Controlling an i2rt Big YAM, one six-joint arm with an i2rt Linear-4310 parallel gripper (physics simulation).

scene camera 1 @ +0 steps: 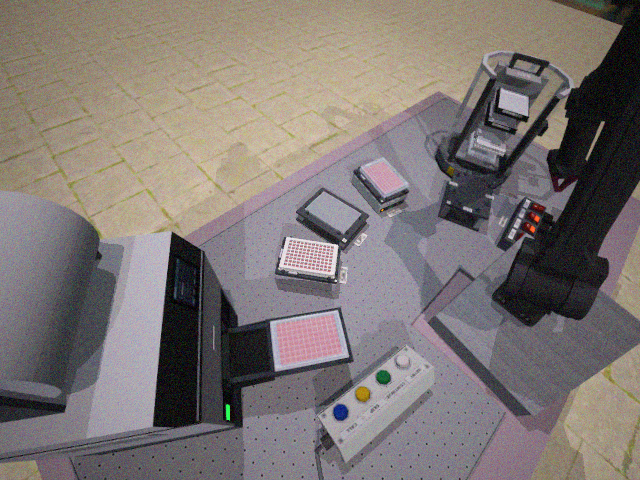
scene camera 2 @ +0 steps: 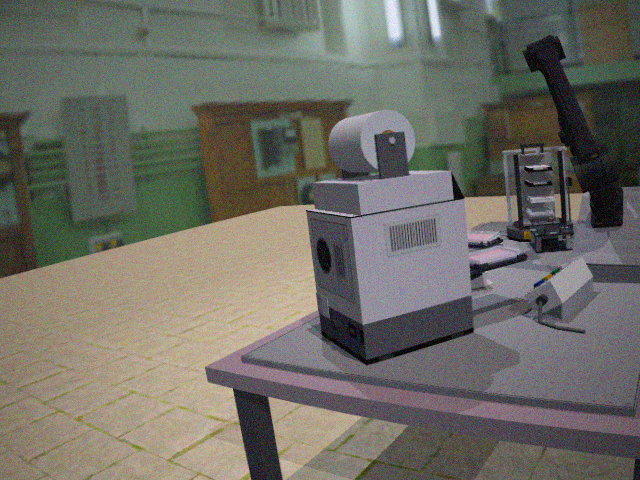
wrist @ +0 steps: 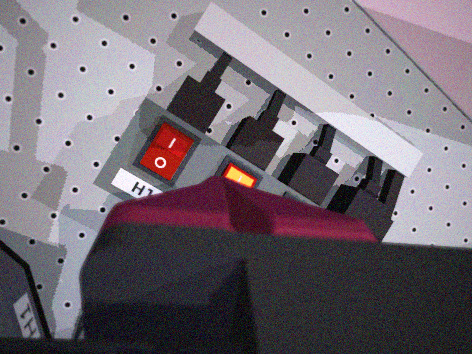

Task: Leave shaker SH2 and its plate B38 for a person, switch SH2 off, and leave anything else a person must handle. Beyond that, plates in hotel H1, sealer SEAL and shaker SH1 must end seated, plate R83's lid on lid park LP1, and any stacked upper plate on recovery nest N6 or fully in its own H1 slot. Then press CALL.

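Where they show: gripper, fingertip midpoint: (scene camera 1: 557, 191) (wrist: 216, 191); arm's base, link origin: (scene camera 1: 531, 288) (scene camera 2: 607, 208).
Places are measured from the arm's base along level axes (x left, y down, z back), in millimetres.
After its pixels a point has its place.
In the wrist view my gripper (wrist: 216, 191) {x -372, y 28, z -73 mm}, with maroon fingertips, is shut and empty just over a grey switch panel (wrist: 204, 165) {x -374, y 124, z -68 mm}. The red rocker (wrist: 166, 151) {x -399, y 114, z -77 mm} labelled H1 is unlit. The rocker beside it (wrist: 239, 175) {x -353, y 116, z -58 mm} glows orange and is half hidden under my fingertips; its label is hidden. In scene camera 1 the gripper (scene camera 1: 554, 164) is at the right edge above the switch box (scene camera 1: 520, 224) {x -300, y 125, z -82 mm}. The plate hotel (scene camera 1: 499, 119) (scene camera 2: 534, 190) stands behind it. A pink plate (scene camera 1: 383, 177) {x -94, y 98, z -437 mm} sits on a shaker base. A well plate (scene camera 1: 309, 257) {x 246, y 97, z -365 mm} sits on another base.
The sealer (scene camera 1: 142, 333) {x 546, y -166, z -290 mm} (scene camera 2: 390, 267) {x 705, y -8, z -282 mm} stands at the left, with a pink plate (scene camera 1: 309, 339) {x 377, y 38, z -213 mm} on its extended tray. A dark nest with a grey top (scene camera 1: 332, 216) {x 108, y 119, z -433 mm} lies between the two bases. A white button box (scene camera 1: 375, 402) {x 349, y 91, z -64 mm} sits at the front. The arm's black base (scene camera 1: 532, 281) {x 113, y -124, z -36 mm} is at the right.
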